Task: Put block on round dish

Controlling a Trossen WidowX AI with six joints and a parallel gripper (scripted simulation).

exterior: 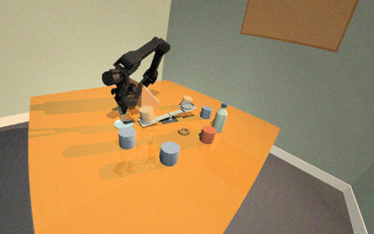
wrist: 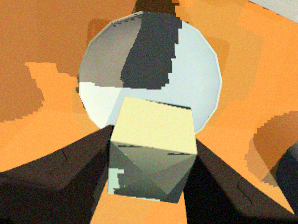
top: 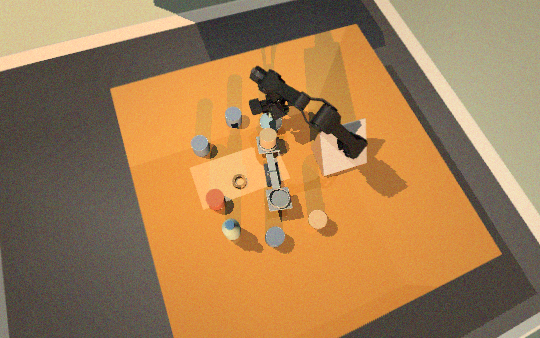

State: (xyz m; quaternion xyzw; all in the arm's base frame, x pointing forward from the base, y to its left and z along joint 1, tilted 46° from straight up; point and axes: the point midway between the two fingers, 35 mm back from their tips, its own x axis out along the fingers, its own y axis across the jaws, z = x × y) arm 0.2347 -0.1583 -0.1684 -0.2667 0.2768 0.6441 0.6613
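Now: the pale blue round dish 70 mm below my gripper tip. From my gripper tip the other things lie so: greenish block (right at my gripper tip); balance beam (240 mm to the left, 80 mm ahead, 30 mm below); balance (240 mm to the left, 80 mm ahead, 50 mm below).
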